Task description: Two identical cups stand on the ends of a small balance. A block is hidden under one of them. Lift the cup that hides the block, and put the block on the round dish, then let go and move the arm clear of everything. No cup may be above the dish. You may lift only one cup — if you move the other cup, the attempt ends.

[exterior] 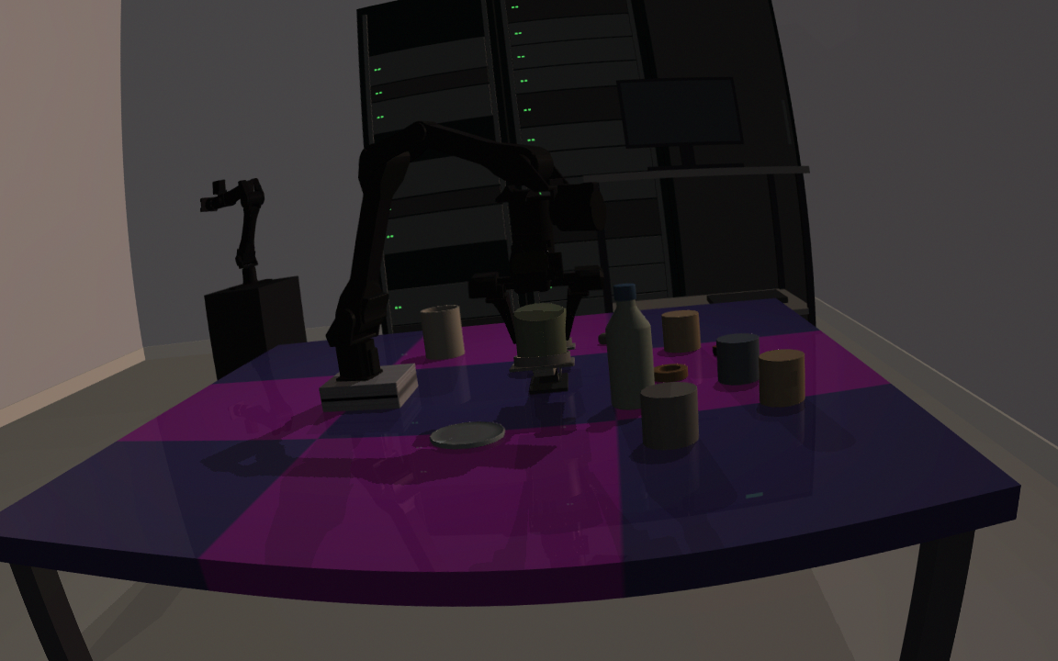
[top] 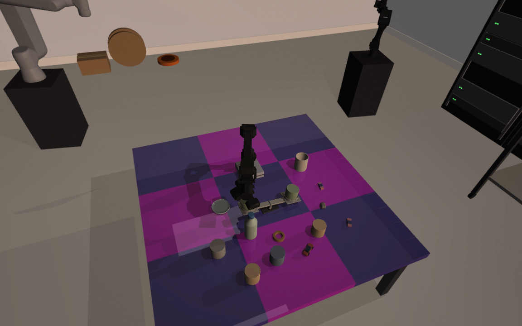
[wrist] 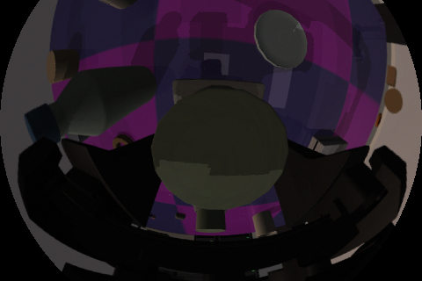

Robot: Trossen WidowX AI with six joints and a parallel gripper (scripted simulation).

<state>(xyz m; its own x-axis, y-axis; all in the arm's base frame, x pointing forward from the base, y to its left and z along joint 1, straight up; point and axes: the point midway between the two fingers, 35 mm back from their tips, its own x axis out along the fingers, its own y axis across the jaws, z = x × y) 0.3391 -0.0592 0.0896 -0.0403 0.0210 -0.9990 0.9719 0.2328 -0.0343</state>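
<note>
Now: the grey block 2 cm below my gripper tip. The rest, counted from my gripper tip: bottle (13 cm ahead, 2 cm above); grey balance (3 cm behind, 13 cm to the left, 7 cm below); balance beam (3 cm behind, 13 cm to the left, 6 cm below).
</note>
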